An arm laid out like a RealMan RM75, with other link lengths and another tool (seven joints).
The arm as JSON. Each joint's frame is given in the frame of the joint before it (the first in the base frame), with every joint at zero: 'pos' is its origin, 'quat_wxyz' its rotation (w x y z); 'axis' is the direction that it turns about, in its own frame. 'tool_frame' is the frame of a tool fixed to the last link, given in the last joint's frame.
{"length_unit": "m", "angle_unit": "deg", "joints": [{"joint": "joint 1", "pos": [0.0, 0.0, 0.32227], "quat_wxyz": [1.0, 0.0, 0.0, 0.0], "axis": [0.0, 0.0, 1.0]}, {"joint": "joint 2", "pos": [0.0, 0.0, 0.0], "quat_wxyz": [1.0, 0.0, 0.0, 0.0], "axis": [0.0, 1.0, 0.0]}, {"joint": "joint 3", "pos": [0.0, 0.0, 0.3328], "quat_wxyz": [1.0, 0.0, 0.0, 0.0], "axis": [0.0, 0.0, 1.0]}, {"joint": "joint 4", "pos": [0.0, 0.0, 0.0], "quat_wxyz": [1.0, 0.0, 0.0, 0.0], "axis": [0.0, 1.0, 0.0]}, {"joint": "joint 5", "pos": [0.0, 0.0, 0.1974], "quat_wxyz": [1.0, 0.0, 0.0, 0.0], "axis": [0.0, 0.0, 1.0]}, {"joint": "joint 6", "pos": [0.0, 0.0, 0.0], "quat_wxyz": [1.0, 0.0, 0.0, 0.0], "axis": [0.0, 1.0, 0.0]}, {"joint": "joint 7", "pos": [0.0, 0.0, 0.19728], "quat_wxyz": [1.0, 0.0, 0.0, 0.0], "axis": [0.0, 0.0, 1.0]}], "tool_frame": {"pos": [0.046, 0.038, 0.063], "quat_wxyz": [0.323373, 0.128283, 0.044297, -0.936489]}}
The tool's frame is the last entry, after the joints.
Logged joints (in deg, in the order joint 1, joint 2, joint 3, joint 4, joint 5, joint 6, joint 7), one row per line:
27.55 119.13 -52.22 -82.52 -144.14 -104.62 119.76
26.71 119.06 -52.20 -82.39 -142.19 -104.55 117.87
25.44 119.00 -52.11 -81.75 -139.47 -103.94 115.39
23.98 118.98 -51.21 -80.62 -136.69 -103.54 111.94
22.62 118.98 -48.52 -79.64 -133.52 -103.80 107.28
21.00 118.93 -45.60 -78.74 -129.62 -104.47 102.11
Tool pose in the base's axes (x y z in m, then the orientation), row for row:
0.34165 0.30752 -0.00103 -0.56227 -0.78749 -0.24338 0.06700
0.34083 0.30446 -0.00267 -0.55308 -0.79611 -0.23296 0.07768
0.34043 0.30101 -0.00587 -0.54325 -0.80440 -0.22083 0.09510
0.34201 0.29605 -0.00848 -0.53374 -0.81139 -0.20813 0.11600
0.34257 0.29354 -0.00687 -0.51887 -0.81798 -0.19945 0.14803
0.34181 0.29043 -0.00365 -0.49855 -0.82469 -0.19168 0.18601
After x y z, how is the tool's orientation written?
As a quaternion, x y z w.
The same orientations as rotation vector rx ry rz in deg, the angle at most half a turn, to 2 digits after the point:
-97.11 -136.00 -42.03
-94.91 -136.62 -39.98
-92.27 -136.63 -37.51
-89.57 -136.16 -34.93
-85.50 -134.79 -32.87
-80.45 -133.09 -30.93

